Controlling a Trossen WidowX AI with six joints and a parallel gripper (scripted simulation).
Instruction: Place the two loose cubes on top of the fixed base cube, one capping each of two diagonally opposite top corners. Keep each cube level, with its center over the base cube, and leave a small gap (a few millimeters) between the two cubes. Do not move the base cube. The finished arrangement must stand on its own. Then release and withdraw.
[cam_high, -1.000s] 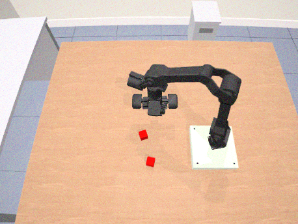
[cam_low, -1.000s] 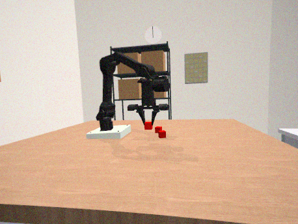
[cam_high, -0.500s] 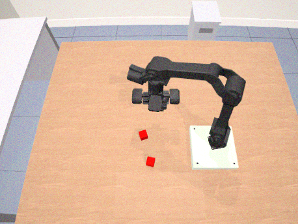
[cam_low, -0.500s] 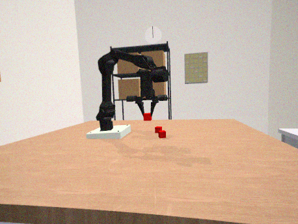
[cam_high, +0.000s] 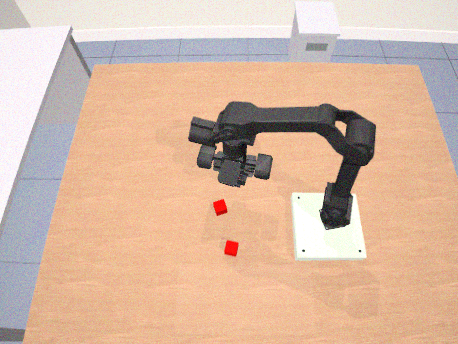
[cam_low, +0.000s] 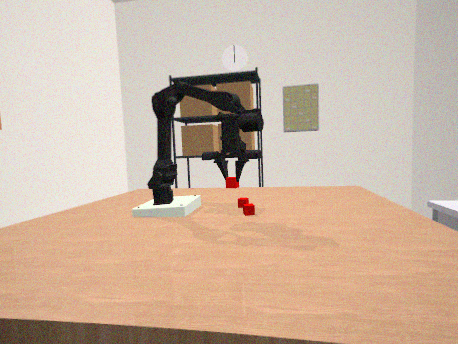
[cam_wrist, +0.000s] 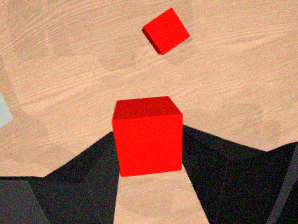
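Now: the red cube 100 mm below my gripper tip, 50 mm ahead of it and 40 mm to the left of it.
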